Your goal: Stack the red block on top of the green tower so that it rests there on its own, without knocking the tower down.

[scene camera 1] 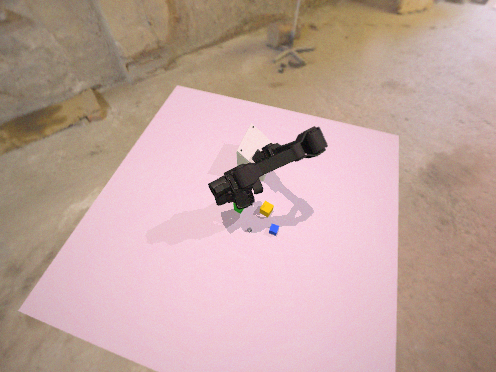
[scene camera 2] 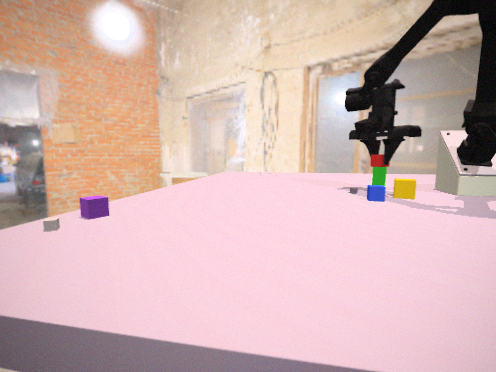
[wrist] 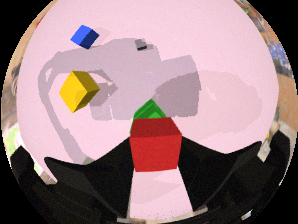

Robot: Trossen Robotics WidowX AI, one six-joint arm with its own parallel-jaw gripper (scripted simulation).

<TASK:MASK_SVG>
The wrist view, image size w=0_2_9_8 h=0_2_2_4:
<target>my gripper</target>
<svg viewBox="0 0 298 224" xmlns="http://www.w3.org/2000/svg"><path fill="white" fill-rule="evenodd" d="M128 224L117 221L117 218L128 218L126 212L134 175L129 136L112 151L90 164L73 164L53 159L51 156L44 157L44 163L57 180L53 188L56 190L55 193L33 169L35 161L23 145L20 144L9 157L17 184L33 208L47 218L49 224ZM290 139L277 129L269 144L271 151L262 163L257 156L262 141L255 141L238 151L221 153L182 136L178 171L184 181L193 213L208 208L208 212L165 224L250 224L269 204L279 188L278 184L285 177L290 157ZM251 210L250 216L245 218L245 220L242 220L241 217L243 216L243 214L249 213Z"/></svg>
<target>red block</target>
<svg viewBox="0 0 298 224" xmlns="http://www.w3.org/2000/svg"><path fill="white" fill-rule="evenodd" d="M134 119L132 132L129 135L130 151L133 153L134 172L156 172L177 169L177 163L180 160L182 133L180 129L177 129L177 125L172 120L172 117Z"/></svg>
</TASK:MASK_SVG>
